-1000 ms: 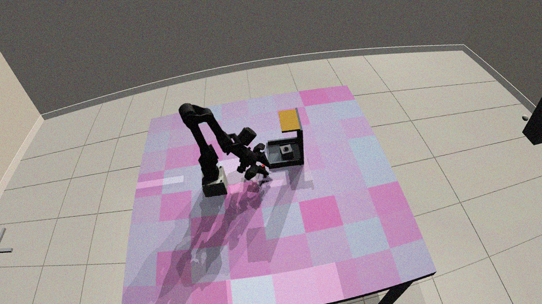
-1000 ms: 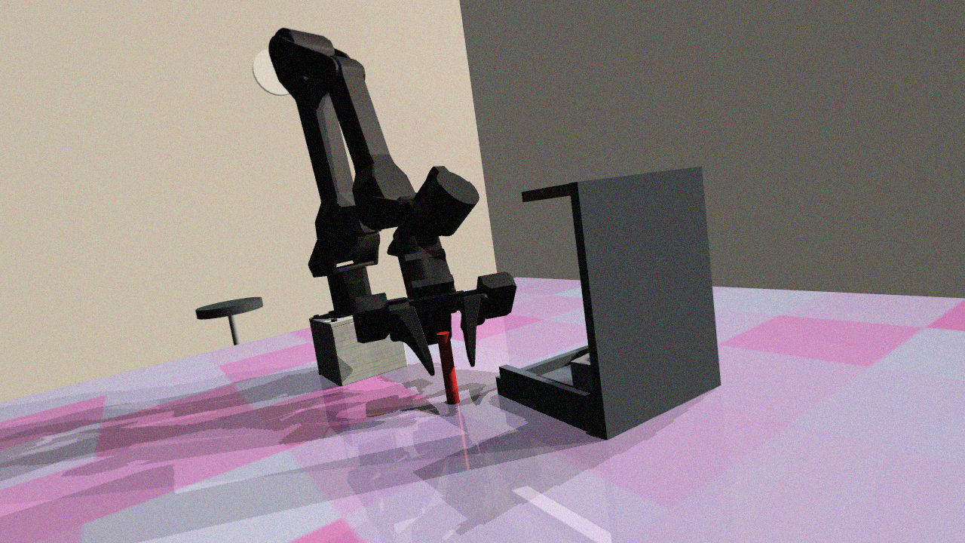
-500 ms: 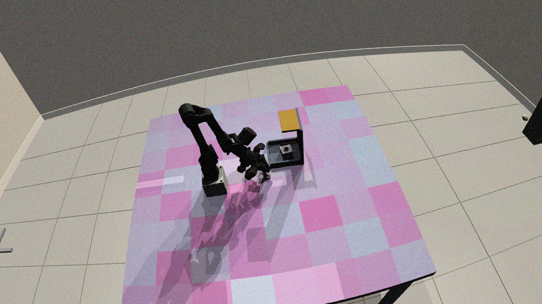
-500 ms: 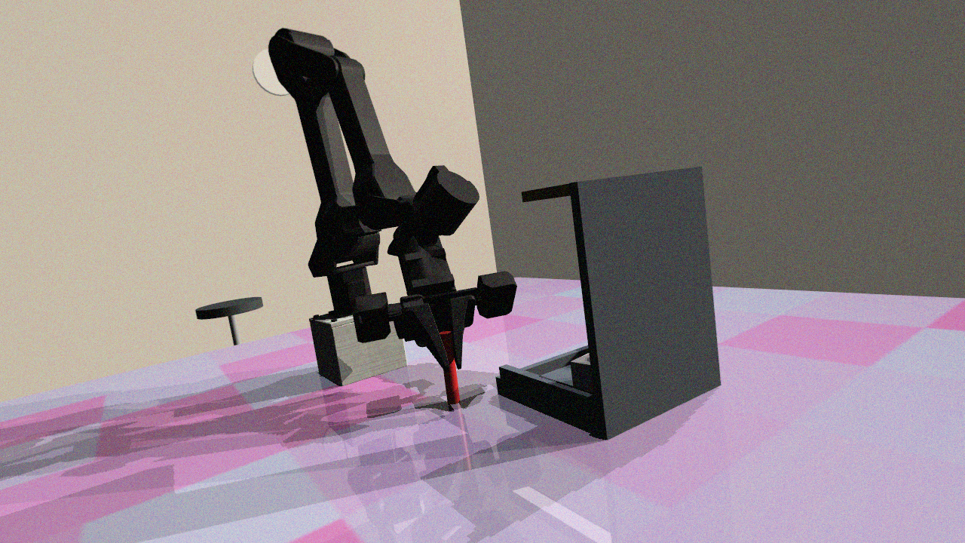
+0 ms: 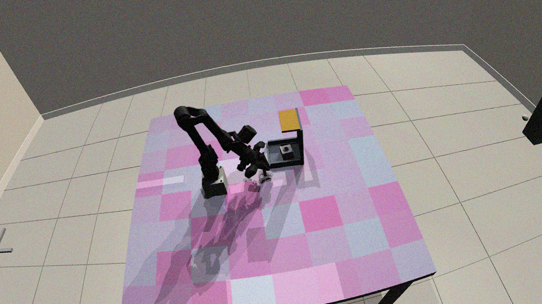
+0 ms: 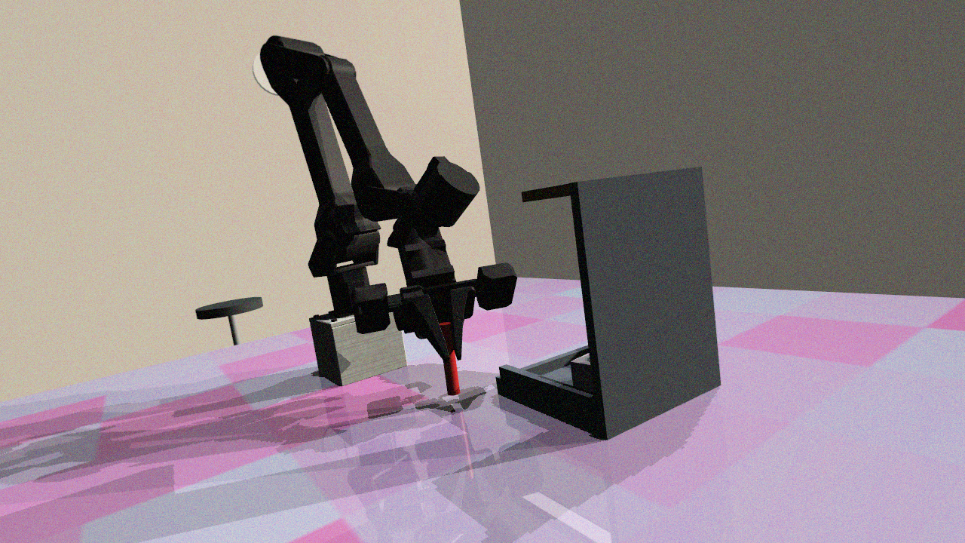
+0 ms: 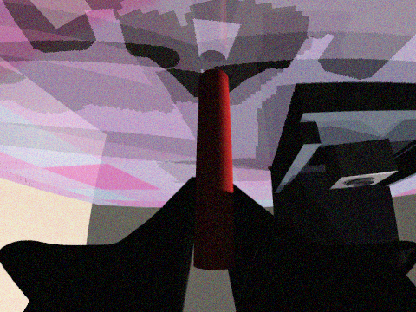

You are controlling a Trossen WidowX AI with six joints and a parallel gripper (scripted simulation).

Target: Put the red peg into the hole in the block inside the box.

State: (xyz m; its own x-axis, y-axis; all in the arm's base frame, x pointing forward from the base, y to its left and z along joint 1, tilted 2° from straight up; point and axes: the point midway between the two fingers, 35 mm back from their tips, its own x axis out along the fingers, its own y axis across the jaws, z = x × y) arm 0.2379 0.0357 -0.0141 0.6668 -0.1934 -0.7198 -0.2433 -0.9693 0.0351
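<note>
My gripper tip is 11 cm short of the orange roof, 14 cm to the right of it and 16 cm below it. Also, from my gripper tip: red peg: 3 cm behind, 1 cm to the left, 1 cm below.
</note>
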